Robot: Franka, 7 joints.
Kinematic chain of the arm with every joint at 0, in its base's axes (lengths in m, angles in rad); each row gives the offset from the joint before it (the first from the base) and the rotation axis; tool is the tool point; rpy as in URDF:
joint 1: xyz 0 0 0.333 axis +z
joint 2: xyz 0 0 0 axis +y
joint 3: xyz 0 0 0.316 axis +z
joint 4: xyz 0.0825 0 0 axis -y
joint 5: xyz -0.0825 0 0.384 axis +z
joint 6: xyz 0 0 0 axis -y
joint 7: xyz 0.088 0 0 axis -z
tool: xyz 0 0 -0.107 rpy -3.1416 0 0
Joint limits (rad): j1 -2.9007..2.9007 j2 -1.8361..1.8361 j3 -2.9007..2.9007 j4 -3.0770..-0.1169 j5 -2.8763..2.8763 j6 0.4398..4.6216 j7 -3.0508..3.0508
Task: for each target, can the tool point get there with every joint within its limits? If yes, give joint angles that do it. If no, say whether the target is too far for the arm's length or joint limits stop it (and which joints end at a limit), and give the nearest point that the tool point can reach.
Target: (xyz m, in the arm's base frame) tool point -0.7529 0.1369 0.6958
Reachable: yes | joints 0.1588 -0.9569 1.9341 -0.4985 0.7000 2.2150 -2.1497
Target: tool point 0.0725 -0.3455 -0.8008
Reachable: no: too far | nearest point 0.0660 -0.3145 -0.3594 | short by 0.443 m
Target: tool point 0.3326 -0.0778 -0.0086
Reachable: yes | joints -0.5199 0.7411 0.1694 -2.4574 -1.1453 2.5858 0.1877
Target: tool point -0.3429 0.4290 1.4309
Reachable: no: too far | nearest point -0.2396 0.2998 1.1003 | short by 0.370 m
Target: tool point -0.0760 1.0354 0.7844
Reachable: no: too far | nearest point -0.0576 0.7846 0.6751 | short by 0.274 m
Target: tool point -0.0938 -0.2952 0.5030
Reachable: yes | joints -1.7142 -0.9803 -0.1428 -2.8460 -1.8771 2.4090 -0.1136
